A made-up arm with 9 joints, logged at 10 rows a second.
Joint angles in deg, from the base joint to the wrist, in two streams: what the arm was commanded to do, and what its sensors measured. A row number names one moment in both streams.
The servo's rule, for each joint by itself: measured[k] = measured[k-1] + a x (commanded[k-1-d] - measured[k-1]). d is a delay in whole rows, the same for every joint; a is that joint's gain. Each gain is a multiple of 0.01, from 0.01 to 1. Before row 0 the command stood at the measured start. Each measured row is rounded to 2 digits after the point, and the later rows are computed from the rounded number. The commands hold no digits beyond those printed.
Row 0, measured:
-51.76 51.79 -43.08 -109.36 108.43 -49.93 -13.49 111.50 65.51
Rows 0 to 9, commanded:
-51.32 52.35 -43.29 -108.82 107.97 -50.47 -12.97 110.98 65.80
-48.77 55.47 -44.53 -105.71 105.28 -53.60 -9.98 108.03 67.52
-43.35 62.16 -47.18 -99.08 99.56 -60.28 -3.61 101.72 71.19
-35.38 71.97 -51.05 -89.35 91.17 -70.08 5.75 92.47 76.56
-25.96 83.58 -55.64 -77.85 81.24 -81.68 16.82 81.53 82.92
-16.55 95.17 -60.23 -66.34 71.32 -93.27 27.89 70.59 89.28
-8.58 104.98 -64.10 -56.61 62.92 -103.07 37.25 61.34 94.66
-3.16 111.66 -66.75 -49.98 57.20 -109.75 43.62 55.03 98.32
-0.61 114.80 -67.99 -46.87 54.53 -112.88 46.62 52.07 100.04
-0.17 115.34 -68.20 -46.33 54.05 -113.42 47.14 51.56 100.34
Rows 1 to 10, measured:
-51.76 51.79 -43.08 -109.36 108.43 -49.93 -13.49 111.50 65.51
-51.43 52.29 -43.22 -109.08 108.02 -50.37 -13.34 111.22 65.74
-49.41 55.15 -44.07 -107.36 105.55 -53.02 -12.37 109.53 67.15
-44.80 61.46 -46.09 -103.14 100.16 -58.97 -9.83 105.39 70.34
-37.64 70.92 -49.31 -96.11 92.07 -68.08 -5.31 98.54 75.25
-28.76 82.31 -53.42 -86.80 82.32 -79.23 1.11 89.52 81.31
-19.48 93.88 -57.85 -76.37 72.42 -90.74 8.88 79.49 87.61
-11.20 103.87 -61.91 -66.29 63.87 -100.85 17.11 69.87 93.18
-5.09 110.88 -65.06 -57.97 57.87 -108.15 24.80 62.00 97.24
-1.69 114.41 -66.96 -52.31 54.86 -112.03 31.13 56.74 99.45
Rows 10 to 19, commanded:
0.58 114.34 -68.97 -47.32 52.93 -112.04 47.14 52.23 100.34
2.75 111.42 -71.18 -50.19 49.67 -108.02 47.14 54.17 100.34
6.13 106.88 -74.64 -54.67 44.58 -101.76 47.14 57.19 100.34
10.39 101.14 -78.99 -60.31 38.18 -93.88 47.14 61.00 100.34
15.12 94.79 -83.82 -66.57 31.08 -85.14 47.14 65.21 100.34
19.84 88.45 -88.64 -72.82 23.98 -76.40 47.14 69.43 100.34
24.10 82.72 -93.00 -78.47 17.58 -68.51 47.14 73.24 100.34
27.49 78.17 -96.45 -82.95 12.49 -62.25 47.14 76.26 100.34
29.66 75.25 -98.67 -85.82 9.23 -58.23 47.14 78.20 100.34
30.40 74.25 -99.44 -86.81 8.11 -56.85 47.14 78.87 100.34
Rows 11 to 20, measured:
-0.53 115.25 -67.77 -49.26 54.13 -113.17 35.77 53.99 100.15
0.31 114.43 -68.55 -48.27 53.05 -112.24 39.07 53.06 100.30
2.16 111.72 -70.26 -49.25 50.01 -108.78 41.41 53.65 100.33
5.18 107.36 -73.11 -52.01 45.12 -103.02 43.07 55.53 100.34
9.14 101.76 -76.93 -56.24 38.87 -95.53 44.25 58.43 100.34
13.68 95.49 -81.41 -61.51 31.86 -87.01 45.09 62.02 100.34
18.36 89.15 -86.11 -67.28 24.77 -78.31 45.68 65.95 100.34
22.72 83.36 -90.59 -72.99 18.30 -70.27 46.10 69.81 100.34
26.35 78.69 -94.40 -78.07 13.07 -63.69 46.40 73.23 100.34
28.87 75.59 -97.18 -82.02 9.61 -59.21 46.61 75.86 100.34

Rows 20 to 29, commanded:
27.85 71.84 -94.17 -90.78 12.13 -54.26 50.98 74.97 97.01
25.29 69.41 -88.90 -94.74 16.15 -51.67 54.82 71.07 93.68
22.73 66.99 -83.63 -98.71 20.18 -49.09 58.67 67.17 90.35
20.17 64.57 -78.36 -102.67 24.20 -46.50 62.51 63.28 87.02
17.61 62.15 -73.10 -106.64 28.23 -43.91 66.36 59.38 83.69
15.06 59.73 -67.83 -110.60 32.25 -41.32 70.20 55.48 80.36
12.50 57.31 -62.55 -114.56 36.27 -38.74 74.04 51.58 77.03
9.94 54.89 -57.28 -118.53 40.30 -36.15 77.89 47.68 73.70
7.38 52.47 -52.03 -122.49 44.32 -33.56 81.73 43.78 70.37
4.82 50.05 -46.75 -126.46 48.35 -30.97 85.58 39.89 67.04
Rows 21 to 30, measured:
30.03 74.38 -98.65 -84.46 8.26 -57.27 46.76 77.46 100.34
28.37 72.09 -95.74 -87.68 11.74 -54.80 47.98 76.14 97.71
26.03 69.68 -91.29 -91.28 15.71 -52.23 49.96 73.45 94.53
23.52 67.26 -86.31 -95.07 19.73 -49.66 52.49 70.12 91.23
20.97 64.84 -81.14 -98.95 23.75 -47.07 55.40 66.49 87.90
18.42 62.42 -75.91 -102.87 27.78 -44.48 58.58 62.72 84.57
15.87 60.00 -70.66 -106.81 31.80 -41.89 61.95 58.88 81.24
13.31 57.58 -65.39 -110.76 35.82 -39.31 65.46 55.01 77.91
10.75 55.16 -60.12 -114.72 39.85 -36.72 69.06 51.13 74.58
8.19 52.74 -54.86 -118.68 43.87 -34.13 72.73 47.23 71.25

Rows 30 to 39, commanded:
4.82 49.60 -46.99 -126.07 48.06 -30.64 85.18 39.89 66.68
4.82 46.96 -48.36 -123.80 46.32 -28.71 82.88 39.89 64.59
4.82 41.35 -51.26 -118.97 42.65 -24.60 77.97 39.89 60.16
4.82 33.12 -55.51 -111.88 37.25 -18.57 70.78 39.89 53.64
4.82 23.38 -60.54 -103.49 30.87 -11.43 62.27 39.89 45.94
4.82 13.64 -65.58 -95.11 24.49 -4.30 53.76 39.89 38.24
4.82 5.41 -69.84 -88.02 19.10 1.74 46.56 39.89 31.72
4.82 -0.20 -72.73 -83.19 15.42 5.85 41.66 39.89 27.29
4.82 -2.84 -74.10 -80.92 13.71 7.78 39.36 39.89 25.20
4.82 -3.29 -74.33 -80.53 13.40 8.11 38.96 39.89 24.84
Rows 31 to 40, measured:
5.63 50.32 -49.59 -122.65 47.90 -31.54 76.46 43.34 67.92
5.01 49.67 -47.90 -124.39 48.04 -30.80 78.99 41.51 66.94
4.87 47.23 -48.20 -124.09 46.49 -29.09 80.12 40.65 65.08
4.83 41.94 -50.19 -121.48 43.03 -25.41 79.50 40.25 61.19
4.82 34.00 -53.65 -116.58 37.83 -19.80 76.97 40.06 55.23
4.82 24.44 -58.13 -109.90 31.57 -12.94 72.71 39.97 47.89
4.82 14.72 -62.97 -102.36 25.20 -5.86 67.21 39.93 40.27
4.82 6.34 -67.44 -95.05 19.71 0.37 61.22 39.91 33.52
4.82 0.45 -70.88 -89.00 15.85 4.86 55.55 39.90 28.60
4.82 -2.51 -72.97 -84.88 13.92 7.25 50.85 39.89 25.91

